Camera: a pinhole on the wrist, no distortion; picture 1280 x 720 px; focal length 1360.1 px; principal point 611.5 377.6 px. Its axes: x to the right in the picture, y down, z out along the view. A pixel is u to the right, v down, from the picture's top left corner.
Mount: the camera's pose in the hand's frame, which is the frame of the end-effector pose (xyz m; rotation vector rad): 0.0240 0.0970 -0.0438 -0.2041 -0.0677 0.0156
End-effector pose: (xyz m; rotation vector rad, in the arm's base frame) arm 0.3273 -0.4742 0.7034 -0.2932 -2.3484 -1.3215
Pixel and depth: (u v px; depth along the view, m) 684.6 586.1 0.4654
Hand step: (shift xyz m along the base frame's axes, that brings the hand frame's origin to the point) -0.0185 0.4755 0.0254
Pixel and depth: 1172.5 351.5 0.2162
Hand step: -0.0794 0.2184 0.0717
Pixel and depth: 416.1 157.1 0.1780
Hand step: 0.0167 0.1692 0.0119
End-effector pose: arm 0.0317 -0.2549 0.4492 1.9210 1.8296 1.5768
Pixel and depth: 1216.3 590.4 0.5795
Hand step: 0.5131 0.3901 0.0941
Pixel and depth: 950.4 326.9 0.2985
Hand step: 0.2580 0.1613 0.0201
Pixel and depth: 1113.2 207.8 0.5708
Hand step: 0.4230 0.4155 -0.0465
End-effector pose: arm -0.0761 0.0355 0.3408 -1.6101 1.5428 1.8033
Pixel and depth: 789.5 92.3 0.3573
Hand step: -0.2671 0.2060 -0.0500
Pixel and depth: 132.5 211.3 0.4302
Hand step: -0.2512 0.3229 0.1267
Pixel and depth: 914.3 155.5 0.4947
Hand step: -0.3799 0.2878 -0.1092
